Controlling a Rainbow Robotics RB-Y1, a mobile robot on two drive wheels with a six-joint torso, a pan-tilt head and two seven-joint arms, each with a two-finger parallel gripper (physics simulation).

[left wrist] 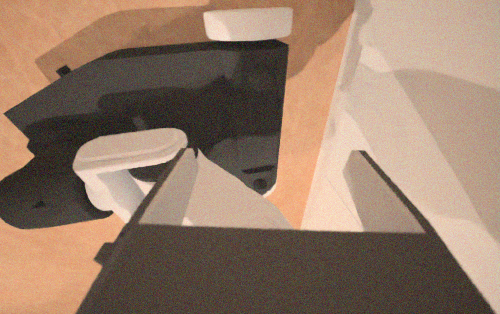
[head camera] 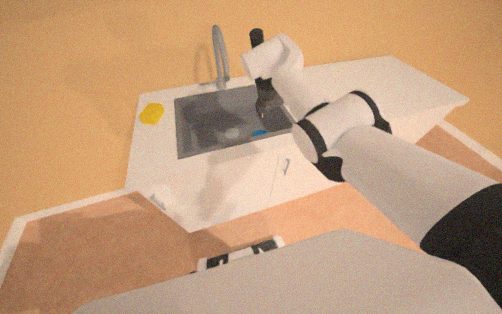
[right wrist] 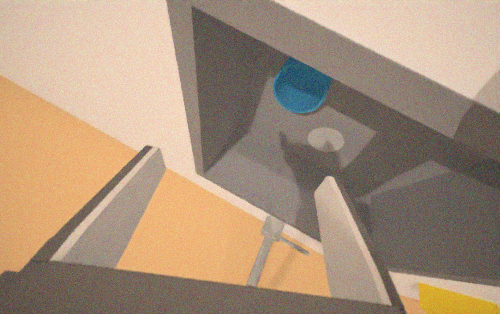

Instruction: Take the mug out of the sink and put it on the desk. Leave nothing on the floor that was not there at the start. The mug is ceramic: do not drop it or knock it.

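Frame: origin at the robot's base, x right, y ahead, z up, level; metres.
Seen in the pictures: left gripper, between the fingertips: (left wrist: 269, 159); right gripper, between the fingertips: (head camera: 273, 110) (right wrist: 243, 171).
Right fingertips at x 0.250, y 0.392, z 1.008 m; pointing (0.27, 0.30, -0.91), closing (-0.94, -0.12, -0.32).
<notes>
Offsets run from my right fingertips to a thing's top centre. "spot": to the spot under its first point. Level surfaces: height alone.
The blue mug @(dz -0.217, dx -0.017, dy +0.065 m) (head camera: 259, 133) (right wrist: 301, 89) is inside the grey sink (head camera: 178, 135) (right wrist: 184, 90), near its front wall, which hides part of it; its open mouth shows in the right wrist view. My right gripper (head camera: 262, 114) (right wrist: 243, 171) is open, with no object between its fingers. It is above the sink's right part in the head view, apart from the mug. My left gripper (left wrist: 269, 159) is open and empty, away from the sink, beside the robot's black and white base (left wrist: 190, 80). I cannot tell a separate desk from the white counter @(dz -0.097 m) (head camera: 400, 85).
A grey faucet (head camera: 220, 57) (right wrist: 261, 255) stands behind the sink. A yellow object @(dz -0.052, dx -0.508, dy +0.227 m) (head camera: 151, 114) (right wrist: 455, 299) lies on the counter left of the sink in the head view. A pale round spot @(spot: dz -0.297, dx -0.139, dy +0.215 m) (head camera: 233, 133) (right wrist: 325, 139) is on the sink bottom. A cabinet handle (head camera: 286, 166) sticks out in front.
</notes>
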